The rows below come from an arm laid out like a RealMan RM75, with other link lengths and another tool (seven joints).
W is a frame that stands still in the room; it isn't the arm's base.
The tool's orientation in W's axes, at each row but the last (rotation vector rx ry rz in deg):
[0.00, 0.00, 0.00]
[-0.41, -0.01, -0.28]
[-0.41, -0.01, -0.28]
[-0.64, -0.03, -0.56]
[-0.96, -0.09, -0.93]
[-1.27, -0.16, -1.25]
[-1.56, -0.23, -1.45]
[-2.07, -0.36, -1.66]
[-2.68, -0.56, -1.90]
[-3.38, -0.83, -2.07]
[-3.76, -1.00, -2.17]
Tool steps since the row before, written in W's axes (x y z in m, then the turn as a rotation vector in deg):
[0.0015, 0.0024, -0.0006, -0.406, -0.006, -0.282]
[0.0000, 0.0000, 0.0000, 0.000, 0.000, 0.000]
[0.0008, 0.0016, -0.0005, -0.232, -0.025, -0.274]
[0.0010, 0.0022, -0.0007, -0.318, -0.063, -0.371]
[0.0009, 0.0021, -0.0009, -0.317, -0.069, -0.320]
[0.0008, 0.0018, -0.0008, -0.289, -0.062, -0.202]
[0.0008, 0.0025, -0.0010, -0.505, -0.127, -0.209]
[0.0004, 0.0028, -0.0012, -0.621, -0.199, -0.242]
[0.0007, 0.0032, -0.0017, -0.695, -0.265, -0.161]
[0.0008, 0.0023, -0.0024, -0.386, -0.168, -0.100]
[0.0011, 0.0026, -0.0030, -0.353, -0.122, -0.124]
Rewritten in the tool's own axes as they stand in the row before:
[0.0015, 0.0024, -0.0006, -0.406, -0.006, -0.282]
[0.0000, 0.0000, 0.0000, 0.000, 0.000, 0.000]
[0.0008, 0.0016, -0.0005, -0.232, -0.024, -0.274]
[0.0010, 0.0022, -0.0007, -0.318, -0.062, -0.372]
[0.0009, 0.0021, -0.0009, -0.316, -0.069, -0.321]
[0.0008, 0.0018, -0.0008, -0.288, -0.064, -0.203]
[0.0007, 0.0025, -0.0009, -0.503, -0.134, -0.211]
[0.0003, 0.0029, -0.0011, -0.617, -0.208, -0.245]
[0.0006, 0.0033, -0.0016, -0.688, -0.280, -0.167]
[0.0007, 0.0025, -0.0023, -0.381, -0.176, -0.105]
[0.0009, 0.0028, -0.0028, -0.350, -0.127, -0.126]

